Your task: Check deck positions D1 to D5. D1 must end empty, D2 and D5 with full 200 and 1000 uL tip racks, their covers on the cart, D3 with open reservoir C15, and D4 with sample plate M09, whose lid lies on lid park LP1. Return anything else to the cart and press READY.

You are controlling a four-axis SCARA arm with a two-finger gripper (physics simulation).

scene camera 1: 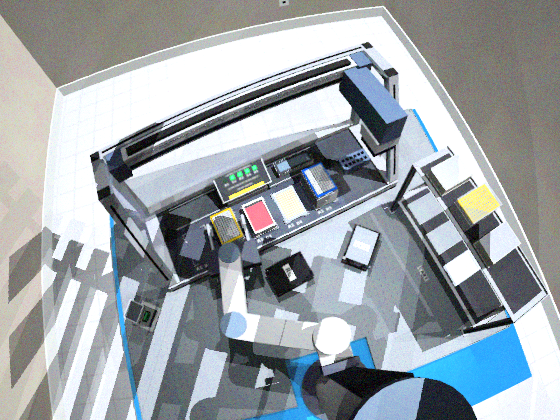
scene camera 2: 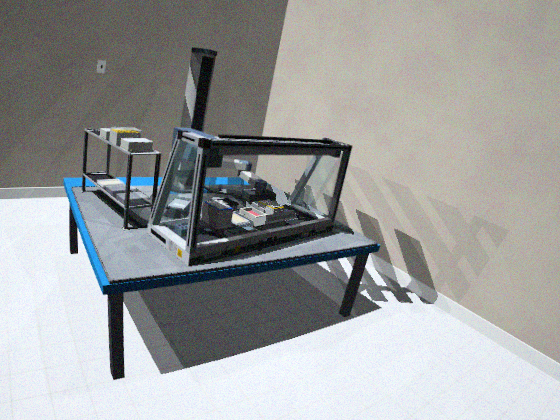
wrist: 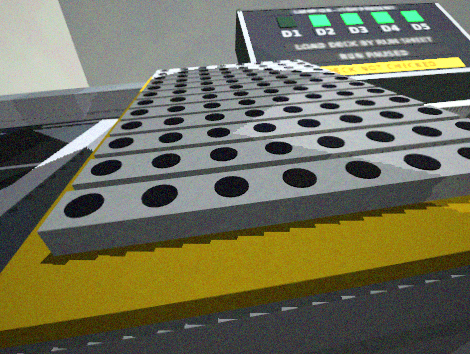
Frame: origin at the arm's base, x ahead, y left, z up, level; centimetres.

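Seen in the pictures: gripper, between the fingertips: (scene camera 1: 225, 220) (scene camera 2: 274, 210).
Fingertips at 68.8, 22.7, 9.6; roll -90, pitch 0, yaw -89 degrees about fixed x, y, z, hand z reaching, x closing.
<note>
Pixels of each thing's middle, then the offset from my fingertips to it, as dx, dy, dz. "*": a spot on its surface instead.
- yellow-rimmed tip rack, middle of its body: (wrist: 253, 176) (scene camera 1: 227, 228) (scene camera 2: 270, 208) -3.4, -0.2, -0.3
- plate with pale yellow wells, middle of its body: (scene camera 1: 289, 203) +1.2, -24.6, -2.8
- blue-rimmed tip rack, middle of its body: (scene camera 1: 319, 185) (scene camera 2: 216, 213) +3.5, -36.8, +1.3
- display, a spot on its surface: (wrist: 350, 42) (scene camera 1: 239, 183) * +11.7, -8.6, +2.9
- cart, middle of its body: (scene camera 1: 460, 246) (scene camera 2: 116, 173) -36.6, -76.4, +9.4
- yellow-topped box, middle of its body: (scene camera 1: 478, 203) (scene camera 2: 125, 131) -30.3, -75.1, +32.4
- black labelled block, middle of its body: (scene camera 1: 289, 273) (scene camera 2: 223, 205) -24.1, -17.5, -5.6
- white-topped block, middle of its body: (scene camera 1: 362, 245) -22.1, -45.5, -3.0
- small box with a green button, middle of its body: (scene camera 1: 140, 313) (scene camera 2: 298, 196) -26.7, +39.1, -1.9
A yellow-rimmed tip rack (scene camera 1: 226, 226) (wrist: 225, 154) stands at D2, uncovered, its top showing rows of dark round holes. My gripper (scene camera 1: 227, 232) is open around this rack; the fingertips do not show clearly in the wrist view. A reservoir with a red inside (scene camera 1: 259, 216) (scene camera 2: 252, 213) is at D3. A plate with pale yellow wells (scene camera 1: 288, 203) is at D4. A blue-rimmed tip rack (scene camera 1: 320, 181) stands at D5. On the display (scene camera 1: 242, 182) (wrist: 350, 42), the D1 lamp is dark and D2 to D5 are green. I cannot make out LP1.
The cart (scene camera 1: 530, 310) (scene camera 2: 129, 190) stands beside the deck, with a yellow-topped box (scene camera 1: 478, 203) (scene camera 2: 125, 132) and white boxes on top. A black labelled block (scene camera 1: 289, 274) and a white-topped block (scene camera 1: 361, 246) lie before the deck. A small box with a green button (scene camera 1: 142, 314) is left. A frame surrounds the deck.
</note>
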